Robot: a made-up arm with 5 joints. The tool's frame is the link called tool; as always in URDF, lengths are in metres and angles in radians. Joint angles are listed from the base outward. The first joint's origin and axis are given. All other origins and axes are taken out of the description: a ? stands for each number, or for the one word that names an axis. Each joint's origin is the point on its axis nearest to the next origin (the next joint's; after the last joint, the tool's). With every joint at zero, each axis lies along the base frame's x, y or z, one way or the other. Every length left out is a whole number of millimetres.
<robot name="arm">
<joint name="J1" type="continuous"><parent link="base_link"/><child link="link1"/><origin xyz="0 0 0.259" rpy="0 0 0"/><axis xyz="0 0 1"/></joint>
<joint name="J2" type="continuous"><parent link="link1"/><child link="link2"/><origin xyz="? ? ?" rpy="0 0 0"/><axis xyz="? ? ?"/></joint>
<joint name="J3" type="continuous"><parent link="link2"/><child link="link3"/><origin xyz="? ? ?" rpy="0 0 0"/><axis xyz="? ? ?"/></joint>
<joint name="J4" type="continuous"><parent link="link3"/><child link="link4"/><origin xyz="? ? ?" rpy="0 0 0"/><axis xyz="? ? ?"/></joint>
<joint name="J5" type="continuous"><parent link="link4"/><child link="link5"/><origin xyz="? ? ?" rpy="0 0 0"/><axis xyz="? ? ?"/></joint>
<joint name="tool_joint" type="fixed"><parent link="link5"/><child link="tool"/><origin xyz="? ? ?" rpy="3.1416 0 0"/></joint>
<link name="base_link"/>
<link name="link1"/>
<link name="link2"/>
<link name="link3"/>
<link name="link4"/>
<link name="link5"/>
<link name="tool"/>
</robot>
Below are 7 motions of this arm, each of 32 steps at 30 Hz.
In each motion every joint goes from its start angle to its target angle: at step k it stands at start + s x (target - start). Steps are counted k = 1, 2, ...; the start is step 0. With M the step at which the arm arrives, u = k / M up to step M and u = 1 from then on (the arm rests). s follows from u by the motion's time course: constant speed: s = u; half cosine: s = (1 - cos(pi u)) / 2; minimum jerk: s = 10 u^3 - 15 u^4 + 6 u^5.
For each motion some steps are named. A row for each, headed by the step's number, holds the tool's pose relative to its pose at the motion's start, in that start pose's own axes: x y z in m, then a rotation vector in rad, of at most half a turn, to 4 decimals.
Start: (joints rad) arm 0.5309 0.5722 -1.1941 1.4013 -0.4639
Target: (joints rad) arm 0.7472 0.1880 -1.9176 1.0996 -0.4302
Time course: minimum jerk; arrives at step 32
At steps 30, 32:
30: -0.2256 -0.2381 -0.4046 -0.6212 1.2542 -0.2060
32: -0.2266 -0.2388 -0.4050 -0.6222 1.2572 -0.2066

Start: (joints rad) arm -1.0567 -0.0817 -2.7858 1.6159 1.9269
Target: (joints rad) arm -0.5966 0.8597 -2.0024 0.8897 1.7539
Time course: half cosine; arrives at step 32
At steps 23, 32:
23: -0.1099 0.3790 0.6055 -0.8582 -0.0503 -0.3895
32: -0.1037 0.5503 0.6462 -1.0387 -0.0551 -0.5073

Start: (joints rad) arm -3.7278 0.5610 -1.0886 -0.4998 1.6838
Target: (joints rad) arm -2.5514 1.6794 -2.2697 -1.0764 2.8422
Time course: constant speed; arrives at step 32
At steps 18, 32:
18: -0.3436 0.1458 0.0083 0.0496 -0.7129 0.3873
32: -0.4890 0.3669 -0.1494 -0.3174 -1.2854 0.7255

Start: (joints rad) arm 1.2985 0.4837 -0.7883 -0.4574 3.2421
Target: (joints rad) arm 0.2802 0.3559 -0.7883 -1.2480 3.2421
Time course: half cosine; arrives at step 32
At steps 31, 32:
31: 0.0341 -0.3601 -0.2220 0.8970 -0.9286 0.3606
32: 0.0346 -0.3606 -0.2228 0.8998 -0.9304 0.3604

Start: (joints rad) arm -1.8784 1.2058 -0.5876 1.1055 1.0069
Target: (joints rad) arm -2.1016 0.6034 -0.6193 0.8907 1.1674
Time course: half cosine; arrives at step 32
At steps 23, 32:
23: -0.0071 0.0824 -0.1744 0.6957 0.1704 0.1614
32: -0.0088 0.1163 -0.2054 0.8530 0.1973 0.2118

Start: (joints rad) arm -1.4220 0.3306 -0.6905 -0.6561 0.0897
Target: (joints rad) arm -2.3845 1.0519 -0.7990 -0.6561 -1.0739
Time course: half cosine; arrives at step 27
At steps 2, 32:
2: -0.0028 0.0056 0.0014 -0.0116 -0.0073 -0.0088
32: -0.3137 0.2663 -0.0814 -0.2887 -0.7828 -0.3541

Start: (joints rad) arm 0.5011 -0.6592 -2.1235 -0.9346 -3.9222
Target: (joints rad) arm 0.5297 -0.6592 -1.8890 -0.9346 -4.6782
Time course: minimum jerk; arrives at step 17
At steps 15, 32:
15: 0.0547 0.0525 -0.0558 -0.2109 0.1075 -0.7170
32: 0.0553 0.0532 -0.0567 -0.2145 0.1079 -0.7268

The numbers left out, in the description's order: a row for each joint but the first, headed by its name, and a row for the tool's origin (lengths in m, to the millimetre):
J2: xyz 0 0 0, axis 0 1 0
J3: xyz 0.045 0 0.24, axis 0 1 0
J4: xyz 0.085 0 -0.375, axis 0 1 0
J5: xyz 0.049 0 -0.063, axis 0 0 -1
tool: xyz 0 0 0

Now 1 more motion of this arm.
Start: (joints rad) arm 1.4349 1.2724 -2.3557 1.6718 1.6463
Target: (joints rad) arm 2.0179 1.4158 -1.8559 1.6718 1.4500
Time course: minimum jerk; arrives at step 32
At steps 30, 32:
30: -0.2336 0.1040 0.3276 -0.6384 0.4562 -0.5491
32: -0.2337 0.1045 0.3283 -0.6399 0.4573 -0.5500

